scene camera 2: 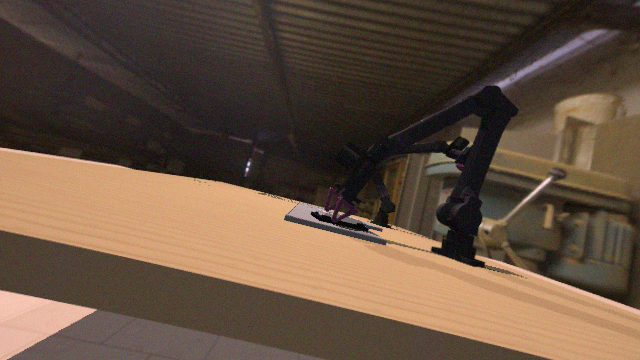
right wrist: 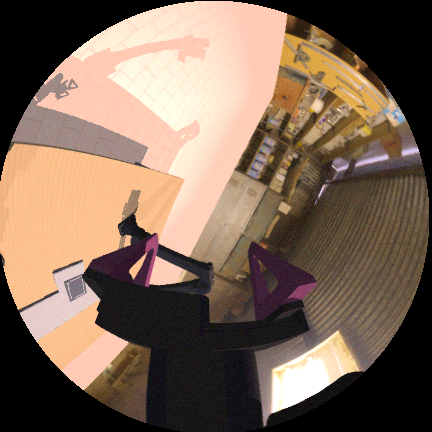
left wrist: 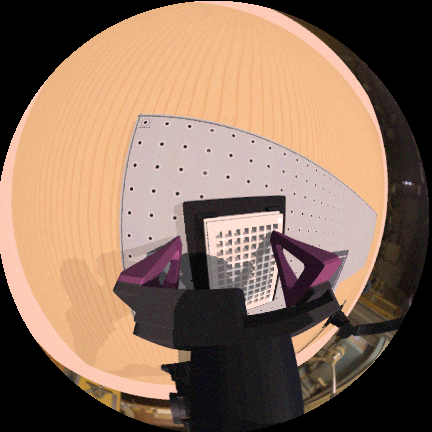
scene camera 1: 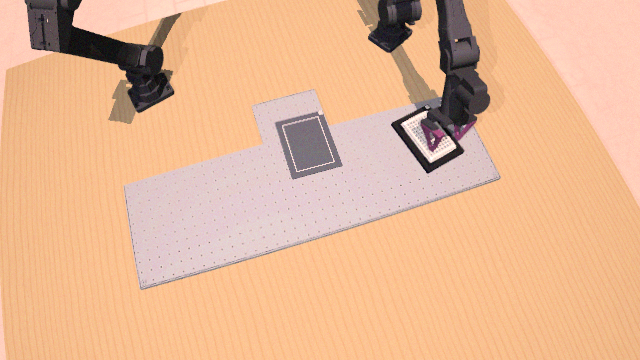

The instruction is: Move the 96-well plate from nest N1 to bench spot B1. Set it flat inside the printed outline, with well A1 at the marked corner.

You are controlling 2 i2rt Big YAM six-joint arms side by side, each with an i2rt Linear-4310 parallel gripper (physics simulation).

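Frame: origin at the left arm's base, x right, y back, z down, level; metres.
Where they show: left gripper, fingertip midpoint: [scene camera 2: 329, 216] [left wrist: 226, 238] [scene camera 1: 444, 145]; right gripper, fingertip midpoint: [right wrist: 204, 242]; left arm's base, link origin: [scene camera 2: 456, 258] [right wrist: 126, 224] [left wrist: 185, 366] [scene camera 1: 390, 36]; right arm's base, link origin: [scene camera 2: 380, 225] [left wrist: 333, 314] [scene camera 1: 151, 93].
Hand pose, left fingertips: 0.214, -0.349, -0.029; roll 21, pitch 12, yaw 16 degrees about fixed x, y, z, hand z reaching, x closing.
Each offset is from my left fingertips to the top centre of the thing, as dx, dy, dz. "pt": to the spot under its first point. Level surfaces: height alone.
The white 96-well plate {+0.009, +0.046, -0.010} [scene camera 1: 419, 132] [left wrist: 237, 240] lies in the black nest N1 {+0.008, +0.046, -0.001} [scene camera 1: 414, 146] [left wrist: 194, 235] [scene camera 2: 357, 226]. My left gripper [scene camera 1: 446, 143] [scene camera 2: 331, 215] [left wrist: 226, 238] is open above the nest, with nothing between its fingers. In the left wrist view its right fingertip overlaps the plate's right edge, and its left fingertip is left of the nest. The gripper body hides the plate's near end. Bench spot B1 {pt +0.234, +0.246, +0.014} [scene camera 1: 310, 145] [right wrist: 76, 288] is a dark grey rectangle with a white outline and a white corner mark {+0.146, +0.296, +0.014} [scene camera 1: 320, 113]. My right gripper [right wrist: 204, 242] is open and empty, raised away from the plate.
The grey perforated board {dz +0.016} [scene camera 1: 215, 215] [left wrist: 165, 180] carries the nest and B1, with B1 left of the nest in scene camera 1. The board lies on the wooden table {dz +0.029} [scene camera 1: 350, 300] [scene camera 2: 150, 215]. The right arm's base [scene camera 1: 150, 92] stands behind the board at the left.
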